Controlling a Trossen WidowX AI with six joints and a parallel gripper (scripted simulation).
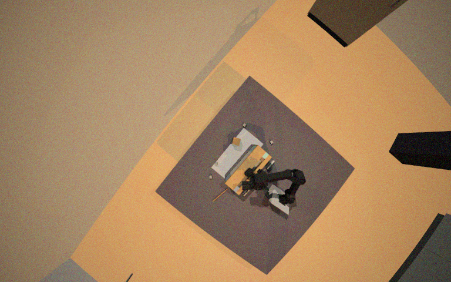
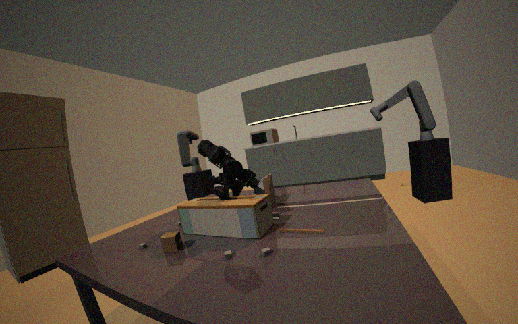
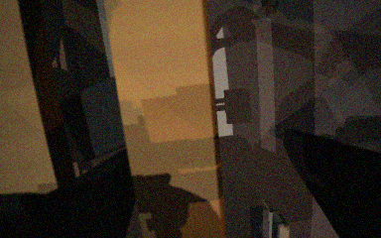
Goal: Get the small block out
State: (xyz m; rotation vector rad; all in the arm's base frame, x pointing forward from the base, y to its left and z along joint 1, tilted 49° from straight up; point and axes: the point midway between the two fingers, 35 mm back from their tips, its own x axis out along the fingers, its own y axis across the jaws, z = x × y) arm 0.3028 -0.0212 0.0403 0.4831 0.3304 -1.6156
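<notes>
Now: gripper tip 4 cm short of the box and 2 cm above it. Also, from my gripper tip: thin orange stick 12 cm ahead, 32 cm to the left, 8 cm below; orange block 27 cm ahead, 13 cm to the right, 6 cm below.
</notes>
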